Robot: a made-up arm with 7 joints.
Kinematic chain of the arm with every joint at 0, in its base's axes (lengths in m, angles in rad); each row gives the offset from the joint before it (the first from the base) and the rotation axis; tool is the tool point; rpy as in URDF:
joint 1: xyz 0 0 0.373 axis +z
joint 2: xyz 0 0 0 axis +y
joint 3: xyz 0 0 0.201 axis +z
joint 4: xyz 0.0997 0 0 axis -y
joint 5: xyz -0.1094 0 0.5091 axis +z
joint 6: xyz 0 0 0 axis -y
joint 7: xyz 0.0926 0 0 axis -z
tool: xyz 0 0 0 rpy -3.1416 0 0
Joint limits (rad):
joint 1: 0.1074..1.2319
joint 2: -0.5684..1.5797
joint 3: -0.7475..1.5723
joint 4: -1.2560..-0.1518
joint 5: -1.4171..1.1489
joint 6: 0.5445..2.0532
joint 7: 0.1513..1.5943
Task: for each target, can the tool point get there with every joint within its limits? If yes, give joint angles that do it. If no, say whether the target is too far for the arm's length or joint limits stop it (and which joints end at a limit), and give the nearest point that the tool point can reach.
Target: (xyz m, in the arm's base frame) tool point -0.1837 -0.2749 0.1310
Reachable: no: joint limits stop it (at a limit: joint 1, joint 2, joint 3, joint 4, joint 6) | nearest point 0.4413 -0.3784 -0.0834 | short by 0.669 m
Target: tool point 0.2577 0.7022 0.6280
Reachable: yes | joints 1.0969 0.4836 0.1880 -0.9625 -0.1807 0.8376 0.4086
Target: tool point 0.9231 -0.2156 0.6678
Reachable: no: too far | nearest point 0.7792 -0.1806 0.6219 | short by 0.155 m
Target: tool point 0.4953 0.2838 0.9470
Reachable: yes | joints 0.2627 -0.0385 0.2139 -1.1014 0.8328 1.2688 0.4251
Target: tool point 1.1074 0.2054 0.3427
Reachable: no: too far | nearest point 0.8233 0.1527 0.3505 | short by 0.289 m
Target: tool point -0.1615 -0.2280 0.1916
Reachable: no: joint limits stop it (at a limit: joint 1, joint 2, joint 3, joint 4, joint 6) | nearest point 0.4415 -0.3795 -0.0823 | short by 0.679 m
